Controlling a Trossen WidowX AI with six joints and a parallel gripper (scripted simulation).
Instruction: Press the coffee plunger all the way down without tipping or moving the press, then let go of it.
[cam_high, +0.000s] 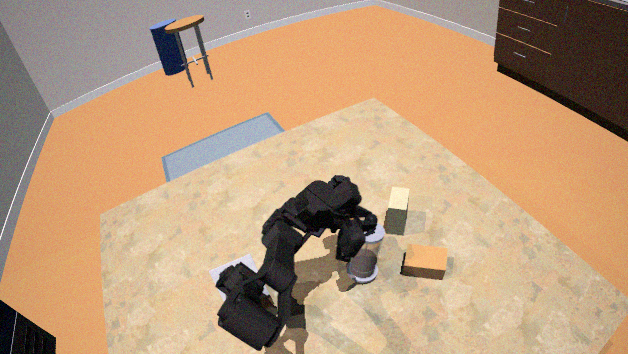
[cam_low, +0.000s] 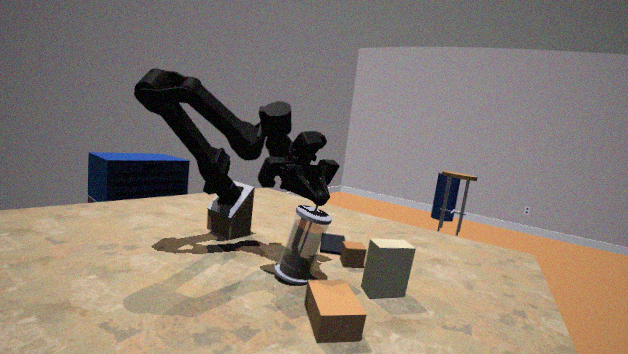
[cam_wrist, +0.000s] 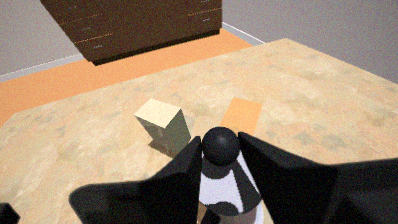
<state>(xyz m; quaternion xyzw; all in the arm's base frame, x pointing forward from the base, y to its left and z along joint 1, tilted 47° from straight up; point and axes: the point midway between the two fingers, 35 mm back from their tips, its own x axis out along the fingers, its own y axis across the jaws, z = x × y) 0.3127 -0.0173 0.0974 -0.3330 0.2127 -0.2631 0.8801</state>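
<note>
Right now the coffee press is 40 mm behind my gripper tip, 10 mm to the left of it and 90 mm below it. From my gripper tip the other things lie so: small brown box: 30 mm ahead, 160 mm to the left, 150 mm below.
</note>
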